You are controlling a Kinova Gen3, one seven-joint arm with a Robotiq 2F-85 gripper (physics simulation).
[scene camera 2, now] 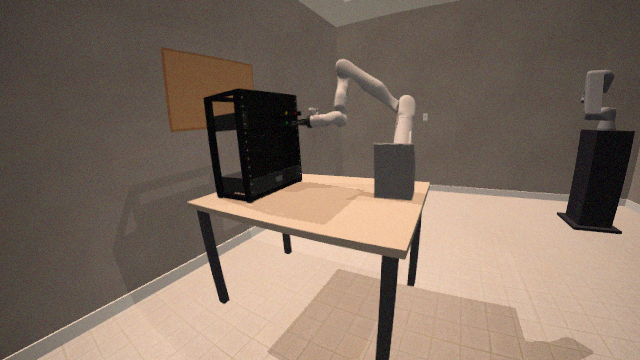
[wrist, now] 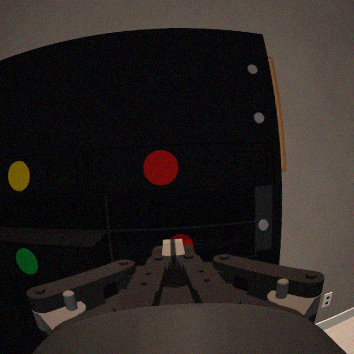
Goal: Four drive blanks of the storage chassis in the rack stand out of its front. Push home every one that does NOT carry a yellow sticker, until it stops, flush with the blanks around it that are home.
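Frame: origin at the arm's base, x back, y left, z down, level; metres.
Where they show: gripper, fingertip midpoint: [wrist: 172, 251]; arm's base, link origin: [scene camera 2: 402, 150].
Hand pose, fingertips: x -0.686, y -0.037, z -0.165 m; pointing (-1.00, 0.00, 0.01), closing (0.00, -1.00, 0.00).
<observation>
Each offset is from my fingertips to the centre of the thing. Level surfaces: height alone.
The black rack {dx -0.153, dy +0.158, dz +0.109 m} [scene camera 2: 243, 150] stands on the table; its chassis front fills much of the wrist view. One blank has a yellow sticker {dx +0.036, dy +0.096, dz -0.061 m} [wrist: 19, 176] [scene camera 2: 286, 113]. Right of it, a blank with a red sticker [wrist: 160, 167] [scene camera 2: 295, 113] appears to stand out. Below the yellow one, a blank with a green sticker [wrist: 27, 261] [scene camera 2: 287, 122] stands out and shows a lit top face. The lower right blank, with a second red sticker {dx +0.000, dy -0.005, dz -0.004 m} [wrist: 182, 240], shows a thin top line and looks almost flush. My gripper [wrist: 172, 251] [scene camera 2: 294, 123] is shut, empty, its tips at this blank, partly hiding the sticker. Contact is unclear.
The rack stands on a wooden table {dz +0.405 m} [scene camera 2: 350, 232] beside the wall with an orange board [scene camera 2: 200, 90]. The arm's grey pedestal [scene camera 2: 394, 172] is at the table's right. Another arm on a dark stand [scene camera 2: 597, 180] is far right.
</observation>
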